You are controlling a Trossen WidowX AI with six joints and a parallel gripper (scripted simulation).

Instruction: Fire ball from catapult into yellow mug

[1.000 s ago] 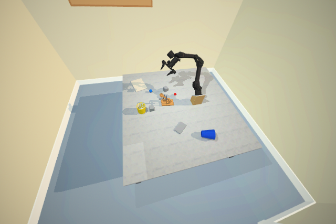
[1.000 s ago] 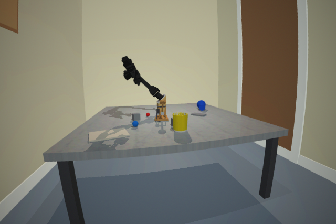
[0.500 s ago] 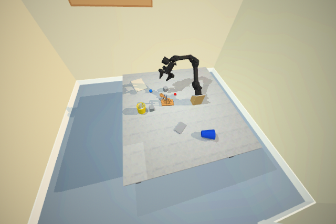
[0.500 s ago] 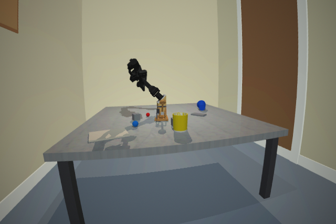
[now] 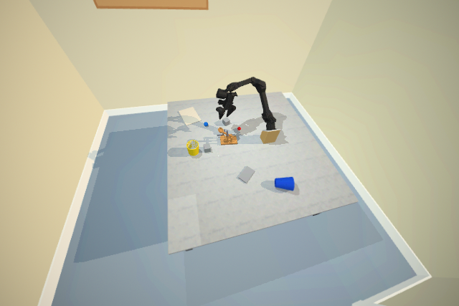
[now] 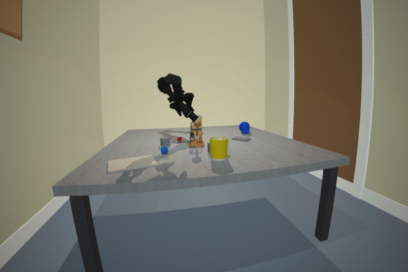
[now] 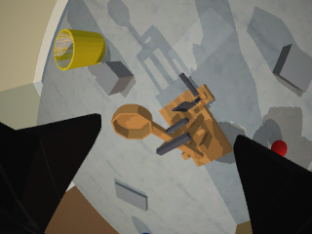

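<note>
My gripper tip is 1 cm past the wooden catapult, 6 cm to the right of it and 13 cm above it. The rest, counted from my gripper tip: blue ball 11 cm ahead, 14 cm to the right, 19 cm below; then yellow mug 28 cm ahead, 11 cm to the left, 18 cm below; then red ball 16 cm behind, 1 cm to the right, 19 cm below.
</note>
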